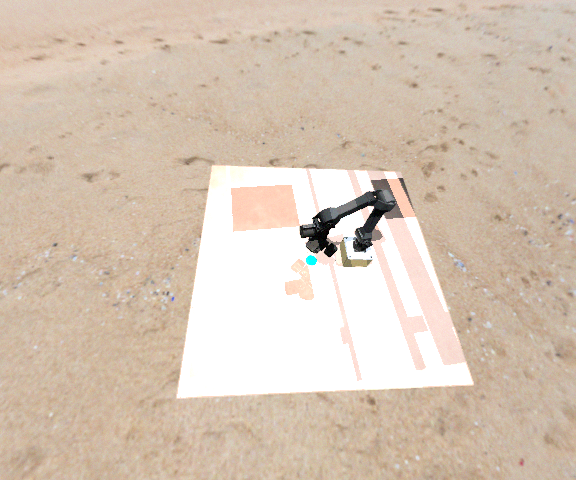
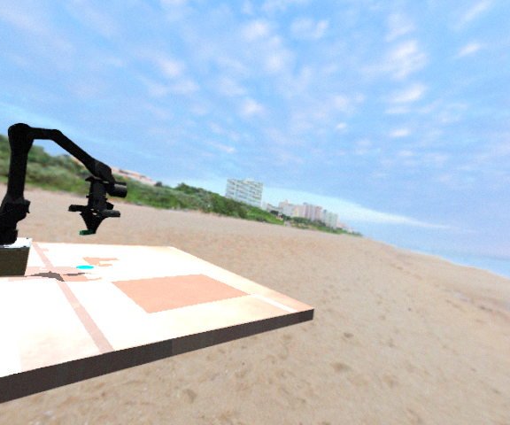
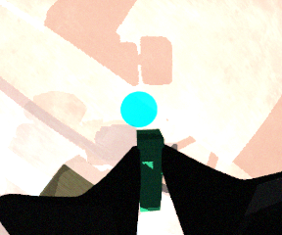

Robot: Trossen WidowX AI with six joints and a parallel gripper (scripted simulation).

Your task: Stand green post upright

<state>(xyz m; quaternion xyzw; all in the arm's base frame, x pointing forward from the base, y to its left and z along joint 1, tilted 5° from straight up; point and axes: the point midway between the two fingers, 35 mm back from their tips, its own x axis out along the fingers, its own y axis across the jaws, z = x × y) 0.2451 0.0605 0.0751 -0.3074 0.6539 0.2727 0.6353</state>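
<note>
Right now my gripper tip is 14 cm above the cyan circle. Round my gripper tip: green post 1 cm to the right, 1 cm behind.
</note>
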